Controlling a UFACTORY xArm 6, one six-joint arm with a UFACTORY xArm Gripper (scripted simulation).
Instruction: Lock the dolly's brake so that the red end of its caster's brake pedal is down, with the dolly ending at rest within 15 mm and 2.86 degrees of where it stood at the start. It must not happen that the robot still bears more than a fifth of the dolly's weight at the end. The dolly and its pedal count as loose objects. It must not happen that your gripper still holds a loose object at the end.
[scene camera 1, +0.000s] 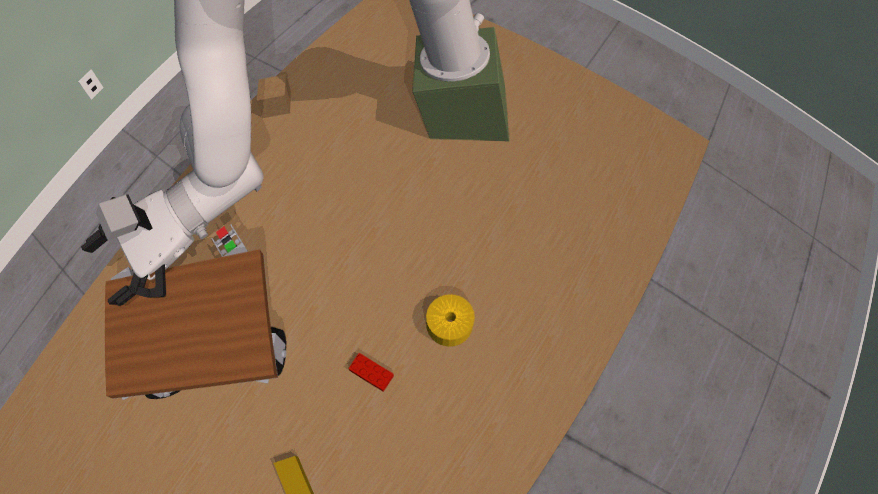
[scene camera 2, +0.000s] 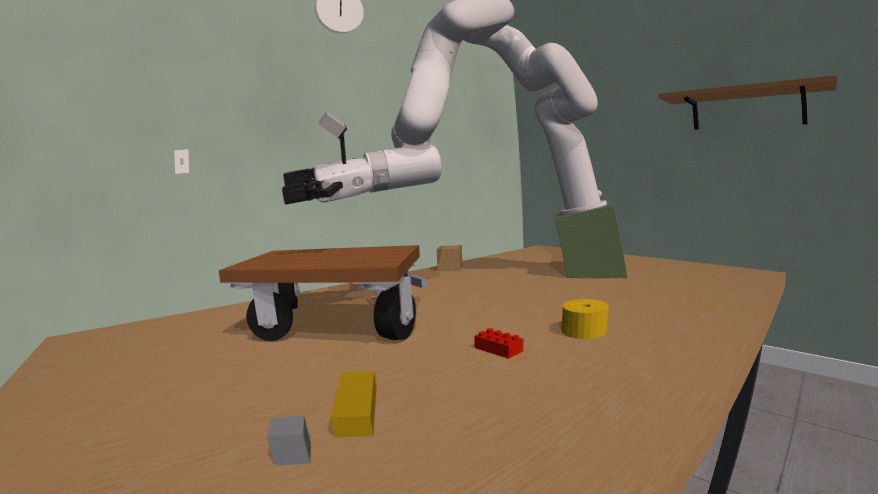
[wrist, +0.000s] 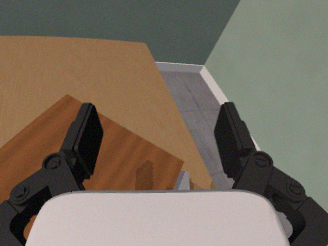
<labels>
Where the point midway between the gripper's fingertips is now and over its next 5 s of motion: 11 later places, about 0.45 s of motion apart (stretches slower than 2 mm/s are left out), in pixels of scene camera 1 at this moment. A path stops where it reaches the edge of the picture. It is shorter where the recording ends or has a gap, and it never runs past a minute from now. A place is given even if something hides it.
The gripper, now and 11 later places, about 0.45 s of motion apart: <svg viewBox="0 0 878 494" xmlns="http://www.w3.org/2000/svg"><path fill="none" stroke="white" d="M98 276L89 273L77 244L74 208L86 180L112 159L147 151L187 152L232 159L259 169L215 189L202 197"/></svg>
</labels>
